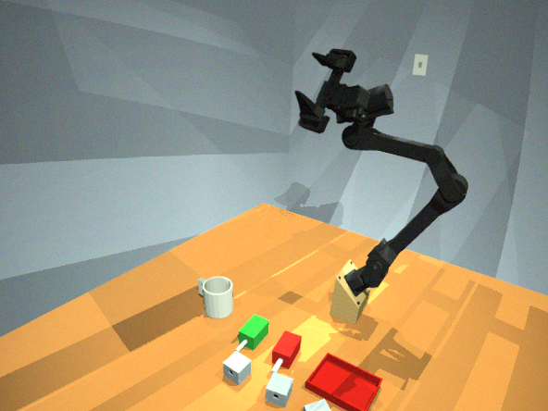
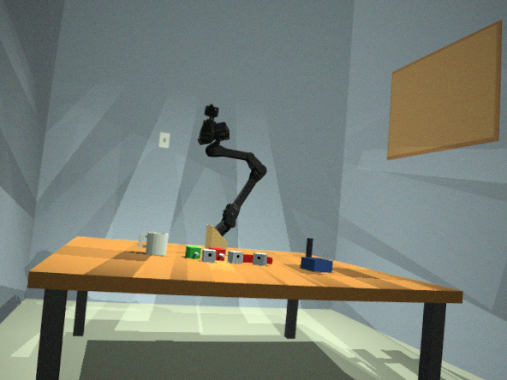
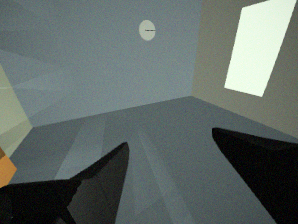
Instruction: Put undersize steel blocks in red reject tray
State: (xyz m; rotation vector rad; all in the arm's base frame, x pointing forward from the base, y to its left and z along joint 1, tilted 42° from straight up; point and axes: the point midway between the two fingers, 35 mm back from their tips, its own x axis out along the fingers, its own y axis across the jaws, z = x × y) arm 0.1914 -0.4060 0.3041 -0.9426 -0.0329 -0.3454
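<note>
The green GO gauge is 61 cm below my gripper tip, 14 cm ahead of it and 2 cm to the right of it. Also, from my gripper tip: red-handled gauge (61 cm below, 12 cm ahead, 8 cm to the left); then white mug (59 cm below, 18 cm to the right, 10 cm ahead); then steel block (61 cm below, 20 cm ahead, 14 cm to the left).
</note>
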